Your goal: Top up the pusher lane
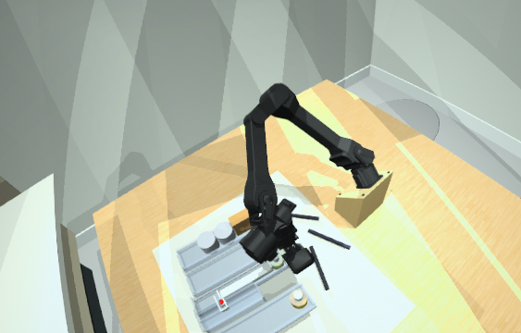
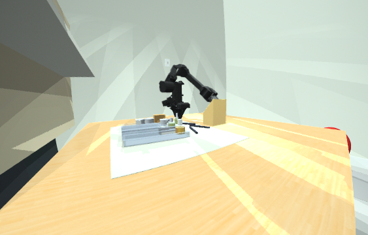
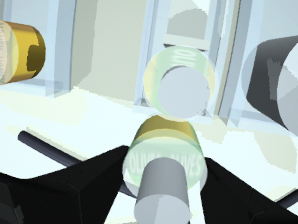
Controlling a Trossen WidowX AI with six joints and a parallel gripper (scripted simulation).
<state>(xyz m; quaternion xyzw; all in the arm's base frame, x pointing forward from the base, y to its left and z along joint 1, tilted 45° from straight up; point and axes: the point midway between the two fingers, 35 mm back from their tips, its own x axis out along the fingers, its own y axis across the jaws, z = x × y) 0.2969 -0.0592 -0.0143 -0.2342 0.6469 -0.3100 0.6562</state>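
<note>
Right now the grey lane rack is 19 cm ahead of my gripper tip and 4 cm below it. Also, from my gripper tip: red-marked part 23 cm ahead, 1 cm to the left, 2 cm above; brown block 4 cm ahead, 18 cm to the right, 2 cm below.
</note>
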